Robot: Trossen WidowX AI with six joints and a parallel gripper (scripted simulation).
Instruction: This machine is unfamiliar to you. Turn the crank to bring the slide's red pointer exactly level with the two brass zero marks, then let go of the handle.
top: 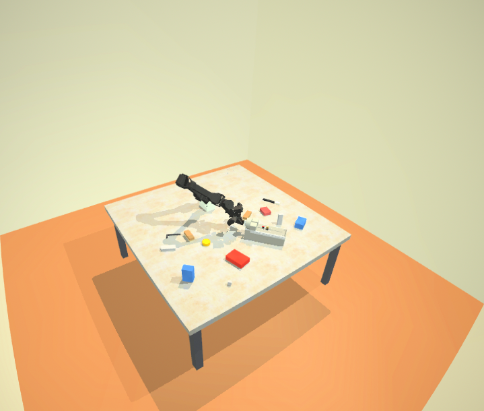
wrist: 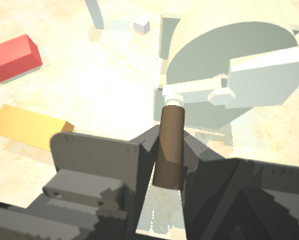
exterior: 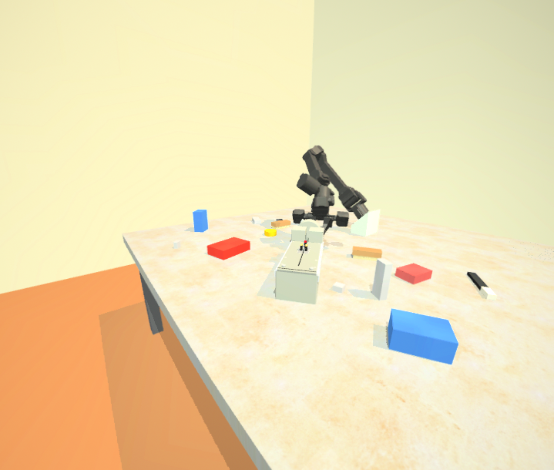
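Now: gripper tip 30 mm below the crank, 10 mm to the left of it and 10 mm short of it. Also, from my gripper tip: brown crank handle 20 mm above, 10 mm to the right, 10 mm behind; red pointer 130 mm ahead, 60 mm to the left, 30 mm above; yellow disc 280 mm to the right, 40 mm below, 20 mm behind.
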